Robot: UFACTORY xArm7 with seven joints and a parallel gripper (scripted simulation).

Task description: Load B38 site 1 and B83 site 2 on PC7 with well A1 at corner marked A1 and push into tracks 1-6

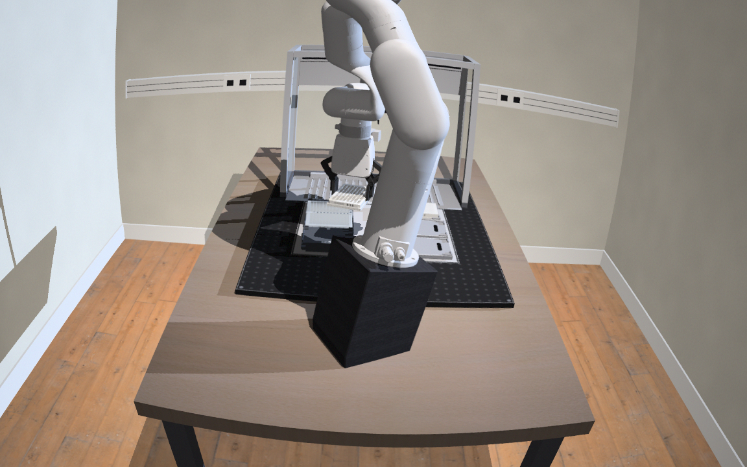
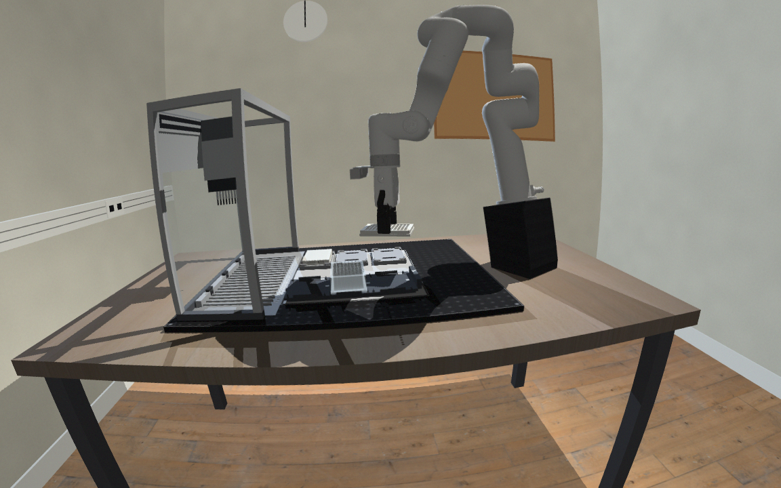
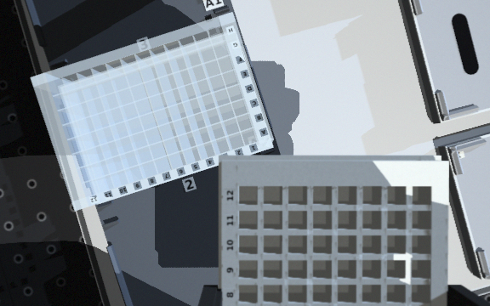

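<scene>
Right now the plate carrier PC7 is 11 cm ahead of my hand, 5 cm to the left of it and 13 cm below it. From my hand the other things lie so: 96-well plate B38: 1 cm below; then nest S1: 3 cm behind, 19 cm to the right, 14 cm below; then nest S2: 8 cm ahead, 20 cm to the right, 14 cm below.
</scene>
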